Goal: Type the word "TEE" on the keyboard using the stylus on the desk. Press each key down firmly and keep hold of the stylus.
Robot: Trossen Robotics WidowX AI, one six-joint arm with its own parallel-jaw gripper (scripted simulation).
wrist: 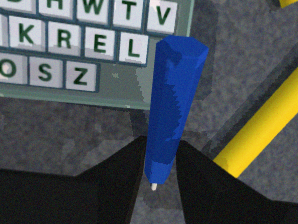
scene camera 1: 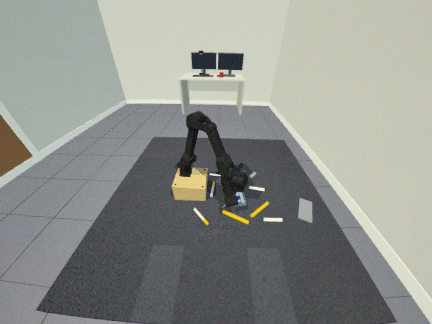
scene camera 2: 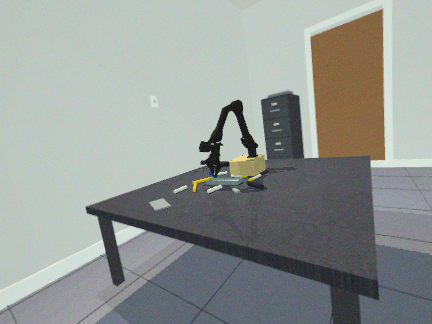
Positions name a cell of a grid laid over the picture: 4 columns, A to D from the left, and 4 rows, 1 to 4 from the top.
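Observation:
I can see a blue stylus (wrist: C2), and my own gripper (wrist: C3) is there with it in the picture.

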